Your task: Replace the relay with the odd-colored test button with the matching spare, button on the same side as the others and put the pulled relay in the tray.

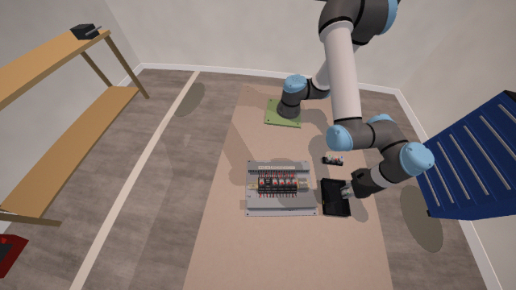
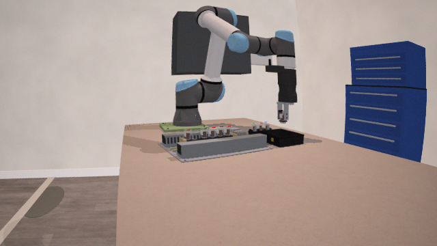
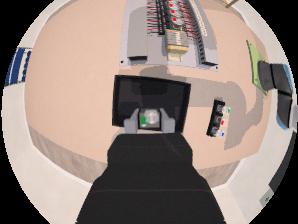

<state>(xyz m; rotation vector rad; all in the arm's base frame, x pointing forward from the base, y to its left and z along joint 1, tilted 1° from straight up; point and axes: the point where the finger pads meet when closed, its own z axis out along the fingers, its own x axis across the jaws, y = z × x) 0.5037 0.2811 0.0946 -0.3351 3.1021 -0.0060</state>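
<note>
My hand is 1 cm to the left of the black tray and 8 cm above it. Also, from my hand: grey panel (1 cm behind, 27 cm to the right, 10 cm below); then black spare holder (19 cm behind, 1 cm to the right, 9 cm below).
</note>
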